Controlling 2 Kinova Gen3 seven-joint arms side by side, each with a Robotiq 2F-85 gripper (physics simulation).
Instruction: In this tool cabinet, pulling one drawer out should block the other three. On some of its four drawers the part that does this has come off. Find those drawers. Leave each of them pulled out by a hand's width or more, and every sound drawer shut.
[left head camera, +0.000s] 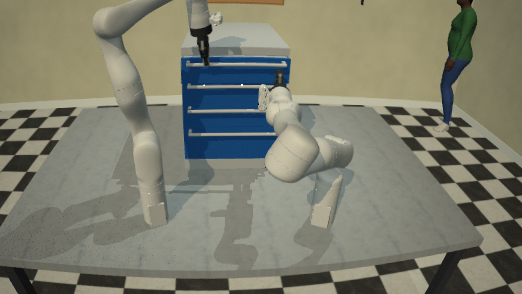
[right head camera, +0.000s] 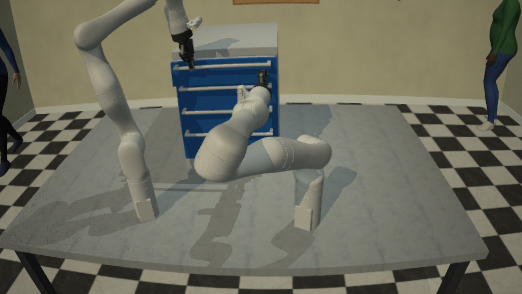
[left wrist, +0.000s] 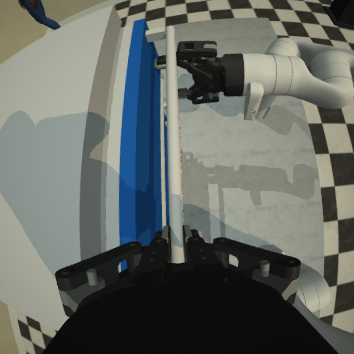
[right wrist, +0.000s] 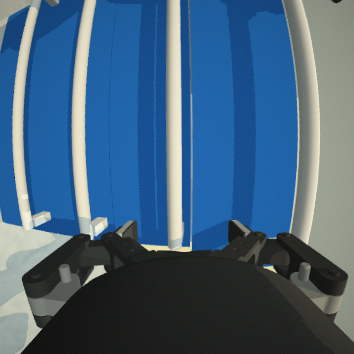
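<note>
The blue top drawer (left head camera: 235, 75) (right head camera: 220, 76) (left wrist: 131, 165) (right wrist: 272, 125) stands out a little past the fronts below. My left gripper (left head camera: 206, 63) (right head camera: 191, 66) (left wrist: 176, 234) is shut on its handle (left head camera: 245, 64) (right head camera: 230, 65) (left wrist: 173, 130) near the picture's left end. My right gripper (left head camera: 279, 73) (right head camera: 263, 73) (right wrist: 182, 230) is open, its fingers on either side of the second drawer's handle (left head camera: 220, 87) (right head camera: 215, 88) (right wrist: 174, 125) near its right end. The second drawer (left head camera: 225, 99), third drawer (left head camera: 225, 121) and bottom drawer (left head camera: 225, 147) look flush. My right arm hides parts of their right side.
The cabinet's grey top (left head camera: 240, 34) (right head camera: 240, 37) (left wrist: 45, 90) lies beside and below my left wrist. My right forearm (left head camera: 291, 152) (right head camera: 220, 152) crosses in front of the lower drawers. The grey table (left head camera: 400, 200) (right head camera: 395, 200) extends around both arm bases. A person (left head camera: 462, 37) stands beyond it.
</note>
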